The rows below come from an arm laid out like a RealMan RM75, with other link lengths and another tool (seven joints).
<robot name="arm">
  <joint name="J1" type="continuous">
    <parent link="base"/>
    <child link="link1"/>
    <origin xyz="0 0 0.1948" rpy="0 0 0"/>
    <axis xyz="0 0 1"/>
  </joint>
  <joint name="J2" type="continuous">
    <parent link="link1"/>
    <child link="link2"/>
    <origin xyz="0 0 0" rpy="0 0 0"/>
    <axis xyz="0 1 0"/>
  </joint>
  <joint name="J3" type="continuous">
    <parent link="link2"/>
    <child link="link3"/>
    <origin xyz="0 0 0.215" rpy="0 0 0"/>
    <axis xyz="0 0 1"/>
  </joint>
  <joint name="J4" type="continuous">
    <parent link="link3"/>
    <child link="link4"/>
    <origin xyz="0 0 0" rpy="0 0 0"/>
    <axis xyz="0 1 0"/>
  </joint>
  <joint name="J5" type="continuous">
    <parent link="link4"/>
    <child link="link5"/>
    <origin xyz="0 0 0.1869" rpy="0 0 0"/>
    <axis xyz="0 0 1"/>
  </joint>
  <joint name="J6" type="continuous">
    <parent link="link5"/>
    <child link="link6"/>
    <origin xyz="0 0 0" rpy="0 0 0"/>
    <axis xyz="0 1 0"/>
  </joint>
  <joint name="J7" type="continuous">
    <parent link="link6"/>
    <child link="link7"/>
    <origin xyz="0 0 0.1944" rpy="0 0 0"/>
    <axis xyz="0 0 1"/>
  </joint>
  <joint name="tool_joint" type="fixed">
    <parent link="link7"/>
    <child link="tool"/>
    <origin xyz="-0.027 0.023 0.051" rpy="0 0.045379 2.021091"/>
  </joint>
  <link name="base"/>
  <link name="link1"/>
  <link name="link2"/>
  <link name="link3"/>
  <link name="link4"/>
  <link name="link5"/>
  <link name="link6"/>
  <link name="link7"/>
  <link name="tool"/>
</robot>
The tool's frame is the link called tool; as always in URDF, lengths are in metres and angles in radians. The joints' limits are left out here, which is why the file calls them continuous.
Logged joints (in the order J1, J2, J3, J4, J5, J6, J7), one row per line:
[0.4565 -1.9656 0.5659 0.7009 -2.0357 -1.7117 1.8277]
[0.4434 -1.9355 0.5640 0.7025 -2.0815 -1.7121 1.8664]
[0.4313 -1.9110 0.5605 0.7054 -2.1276 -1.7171 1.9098]
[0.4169 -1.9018 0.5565 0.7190 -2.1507 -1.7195 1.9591]
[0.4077 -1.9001 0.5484 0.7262 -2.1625 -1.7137 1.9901]
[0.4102 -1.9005 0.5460 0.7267 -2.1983 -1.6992 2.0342]
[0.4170 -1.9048 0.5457 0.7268 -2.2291 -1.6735 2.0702]
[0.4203 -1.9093 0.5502 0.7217 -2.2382 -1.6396 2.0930]
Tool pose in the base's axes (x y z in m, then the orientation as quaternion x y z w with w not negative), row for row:
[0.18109 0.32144 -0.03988 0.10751 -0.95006 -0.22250 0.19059]
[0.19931 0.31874 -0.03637 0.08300 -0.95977 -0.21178 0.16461]
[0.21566 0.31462 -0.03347 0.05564 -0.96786 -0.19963 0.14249]
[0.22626 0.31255 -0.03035 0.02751 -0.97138 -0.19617 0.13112]
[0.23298 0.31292 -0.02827 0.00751 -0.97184 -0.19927 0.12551]
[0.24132 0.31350 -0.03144 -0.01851 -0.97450 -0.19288 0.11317]
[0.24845 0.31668 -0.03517 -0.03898 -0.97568 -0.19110 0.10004]
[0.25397 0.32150 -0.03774 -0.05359 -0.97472 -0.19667 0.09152]
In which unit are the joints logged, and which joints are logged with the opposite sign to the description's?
The joints are logged in radians. Opposite sign: J2, J3, J4.
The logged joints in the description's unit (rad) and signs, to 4 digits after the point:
[0.4565 1.9656 -0.5659 -0.7009 -2.0357 -1.7117 1.8277]
[0.4434 1.9355 -0.5640 -0.7025 -2.0815 -1.7121 1.8664]
[0.4313 1.9110 -0.5605 -0.7054 -2.1276 -1.7171 1.9098]
[0.4169 1.9018 -0.5565 -0.7190 -2.1507 -1.7195 1.9591]
[0.4077 1.9001 -0.5484 -0.7262 -2.1625 -1.7137 1.9901]
[0.4102 1.9005 -0.5460 -0.7267 -2.1983 -1.6992 2.0342]
[0.4170 1.9048 -0.5457 -0.7268 -2.2291 -1.6735 2.0702]
[0.4203 1.9093 -0.5502 -0.7217 -2.2382 -1.6396 2.0930]

